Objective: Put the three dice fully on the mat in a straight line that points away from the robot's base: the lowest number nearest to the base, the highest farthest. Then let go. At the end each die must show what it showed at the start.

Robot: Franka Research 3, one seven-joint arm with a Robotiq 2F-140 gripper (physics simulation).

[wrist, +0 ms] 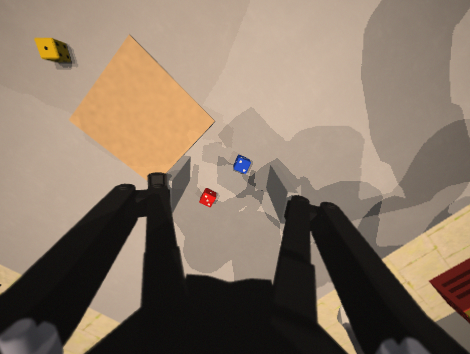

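Observation:
A tan square mat [140, 102] lies at the upper left of the view, turned like a diamond. A yellow die [47, 49] rests beyond its upper-left side, off the mat, with one pip on its brightest face. A blue die [242, 164] lies off the mat near its right corner and seems to show two pips. A red die [208, 197] lies below and left of the blue one, off the mat; its upper face seems to show three small pips. My gripper [229, 172] is partly open and empty; its fingers hang above the table, with both small dice seen in the gap below.
The grey table [300, 65] carries the dice and mat, with broad shadows across it. Beyond its edge, yellowish tiled floor [417, 250] shows at lower right and lower left. A dark red slatted object [450, 282] is at the right edge.

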